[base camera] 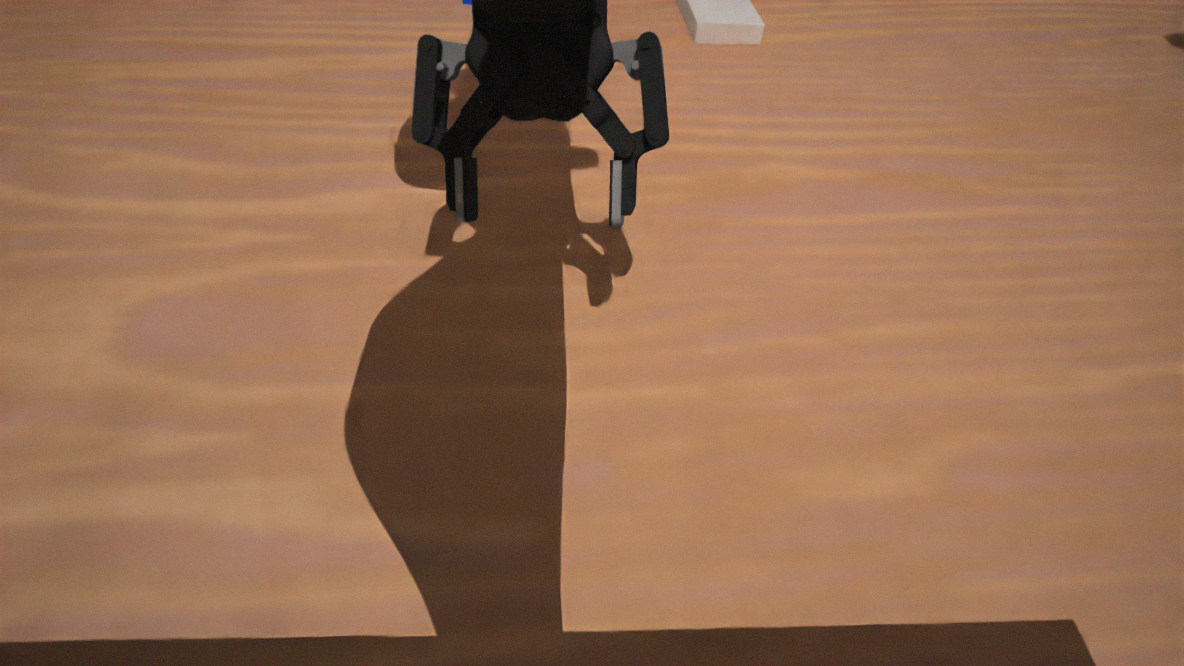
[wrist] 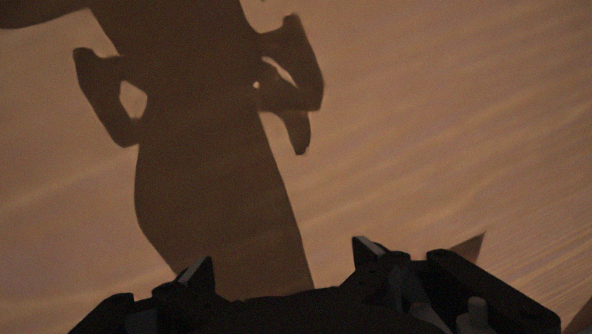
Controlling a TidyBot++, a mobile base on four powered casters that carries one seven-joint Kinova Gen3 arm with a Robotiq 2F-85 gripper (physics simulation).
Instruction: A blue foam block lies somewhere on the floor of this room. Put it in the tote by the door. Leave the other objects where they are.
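Frame: origin at the arm's base, x back, y right, z up, level; centimetres.
Seen in the pictures: gripper, fingertip midpoint: [base camera: 540, 223] [wrist: 284, 262].
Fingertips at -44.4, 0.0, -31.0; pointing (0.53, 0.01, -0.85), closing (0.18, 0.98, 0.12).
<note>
Pixels of each thing's top centre, then the offset from my fingertips to it, as dx, dy, dz. "spot": a spot on its surface instead. Level surfaces: height alone.
- blue foam block, surface spot: [base camera: 467, 1] spot: -55.4, -9.9, -8.4
- white table foot, surface spot: [base camera: 726, 31] spot: -45.9, +20.8, -7.1
- wooden floor, surface height: dz -8.6
A small sliver of the blue foam block [base camera: 467, 1] shows at the top edge of the base camera view, just left of the gripper's dark body, which hides part of that area. The block does not show in the wrist view. My gripper [base camera: 539, 217] [wrist: 284, 262] is open and empty, pointing down above the wooden floor, with its two fingers well apart. The block lies beyond the gripper, farther from the base. The tote does not show in either view.
The end of a white table foot [base camera: 726, 31] lies on the floor at the top of the base camera view, right of the gripper. A dark thing [base camera: 1174, 39] is cut off at the right edge. The arm's shadow falls across the wooden floor [base camera: 827, 331] [wrist: 425, 125].
</note>
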